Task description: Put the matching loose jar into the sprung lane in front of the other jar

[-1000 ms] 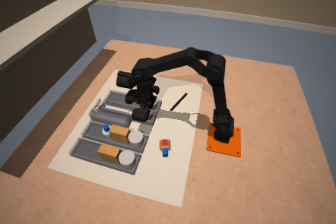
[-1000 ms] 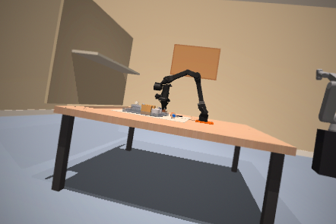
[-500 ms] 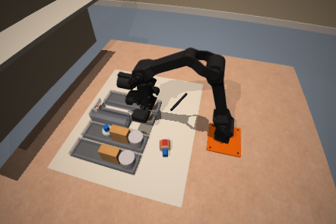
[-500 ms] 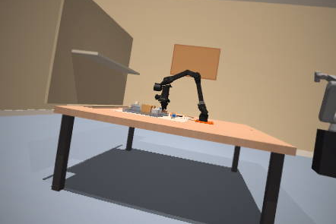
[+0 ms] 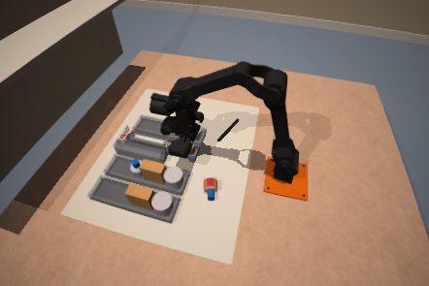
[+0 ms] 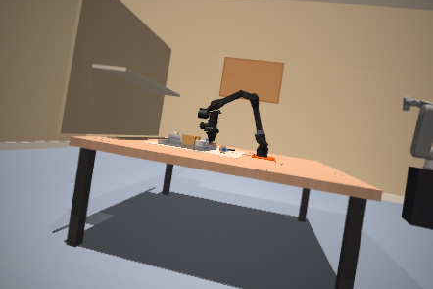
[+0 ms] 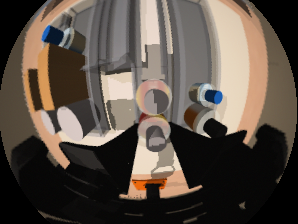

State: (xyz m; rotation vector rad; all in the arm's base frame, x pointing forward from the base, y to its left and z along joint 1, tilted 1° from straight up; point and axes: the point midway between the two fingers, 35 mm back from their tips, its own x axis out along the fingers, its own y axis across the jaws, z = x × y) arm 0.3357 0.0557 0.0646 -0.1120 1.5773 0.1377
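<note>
The sprung lane lies 140 mm ahead of my gripper tip, 50 mm to the left of it and 20 mm below it. Also, from my gripper tip: thin black stick 90 mm behind, 160 mm to the right, 30 mm below; then pusher plate 140 mm ahead, 50 mm to the left, 10 mm above.
</note>
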